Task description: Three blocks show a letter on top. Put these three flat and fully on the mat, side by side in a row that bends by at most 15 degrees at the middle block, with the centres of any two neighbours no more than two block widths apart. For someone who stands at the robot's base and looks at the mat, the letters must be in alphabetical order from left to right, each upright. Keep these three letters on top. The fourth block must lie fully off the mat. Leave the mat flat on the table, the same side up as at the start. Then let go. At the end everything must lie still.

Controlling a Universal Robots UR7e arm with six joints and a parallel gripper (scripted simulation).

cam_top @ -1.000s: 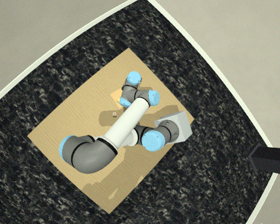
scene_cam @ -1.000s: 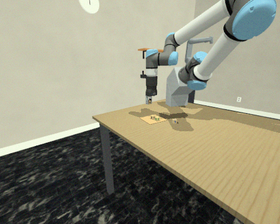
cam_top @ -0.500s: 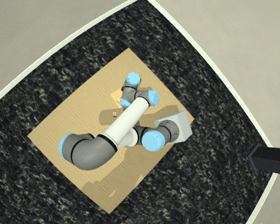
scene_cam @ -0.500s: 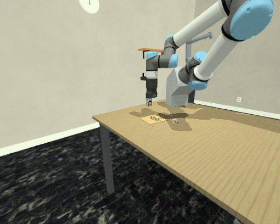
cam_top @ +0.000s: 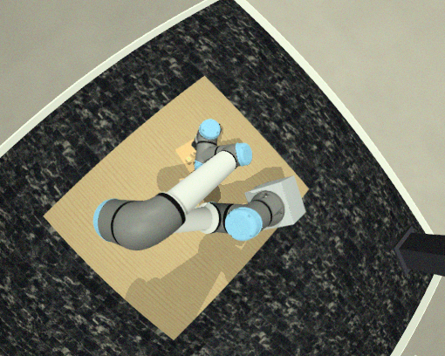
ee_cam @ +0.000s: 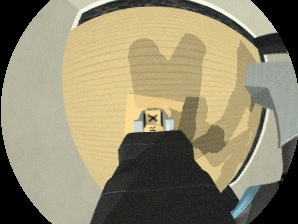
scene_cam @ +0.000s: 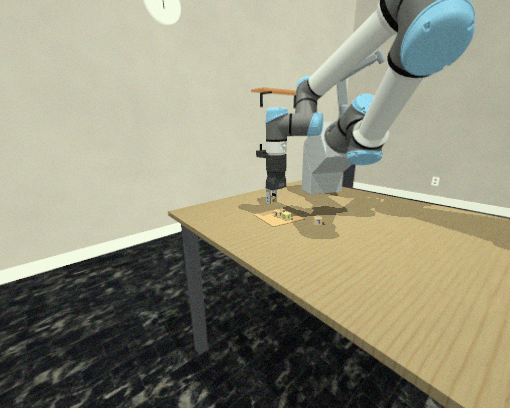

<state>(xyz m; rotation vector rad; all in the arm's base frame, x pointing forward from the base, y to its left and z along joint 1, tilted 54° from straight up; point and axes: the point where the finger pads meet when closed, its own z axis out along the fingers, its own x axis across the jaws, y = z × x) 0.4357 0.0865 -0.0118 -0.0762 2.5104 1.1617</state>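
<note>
Right now my hand is 1 cm past the mat, 4 cm to the right of it and 7 cm above it.
</note>
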